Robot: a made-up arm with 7 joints.
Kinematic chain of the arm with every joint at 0, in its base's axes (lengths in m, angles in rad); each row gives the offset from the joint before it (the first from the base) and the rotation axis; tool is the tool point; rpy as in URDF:
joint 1: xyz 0 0 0.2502 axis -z
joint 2: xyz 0 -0.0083 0.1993 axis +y
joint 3: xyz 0 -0.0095 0.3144 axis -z
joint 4: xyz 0 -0.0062 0.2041 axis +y
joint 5: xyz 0 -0.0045 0.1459 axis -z
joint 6: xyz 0 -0.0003 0.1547 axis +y
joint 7: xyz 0 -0.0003 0.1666 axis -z
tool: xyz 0 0 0 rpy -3.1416 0 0
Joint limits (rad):
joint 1: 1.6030..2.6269
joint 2: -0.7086..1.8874
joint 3: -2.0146..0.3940
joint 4: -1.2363..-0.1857
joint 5: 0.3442..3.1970
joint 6: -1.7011..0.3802
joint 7: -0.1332..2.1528
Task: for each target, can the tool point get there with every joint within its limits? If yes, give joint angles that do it. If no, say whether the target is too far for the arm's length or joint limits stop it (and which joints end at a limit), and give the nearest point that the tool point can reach.
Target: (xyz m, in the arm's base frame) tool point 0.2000 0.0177 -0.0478
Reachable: no: joint limits stop it (at a limit: joint 1, joint 2, joint 3, joint 4, joint 5, joint 6) | nearest point -0.3341 -0.3999 0.2151 | short by 0.727 m
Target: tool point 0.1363 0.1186 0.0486
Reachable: no: joint limits stop it (at a limit: joint 2, joint 4, joint 5, joint 6) | nearest point 0.4092 0.3560 0.5944 | short by 0.655 m
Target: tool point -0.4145 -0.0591 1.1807
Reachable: yes | joints 2.4083 0.8951 -0.6072 -1.0883 1.4260 -0.2148 1.9679
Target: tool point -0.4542 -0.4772 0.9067
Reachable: yes | joints 2.1537 1.2872 -0.9496 -0.8604 1.7314 -1.4192 0.4264
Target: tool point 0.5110 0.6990 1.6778
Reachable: no: too far | nearest point 0.3346 0.4576 1.2537 | short by 0.519 m
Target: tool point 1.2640 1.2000 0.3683
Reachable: no: too far | nearest point 0.5662 0.5375 0.6935 | short by 1.016 m
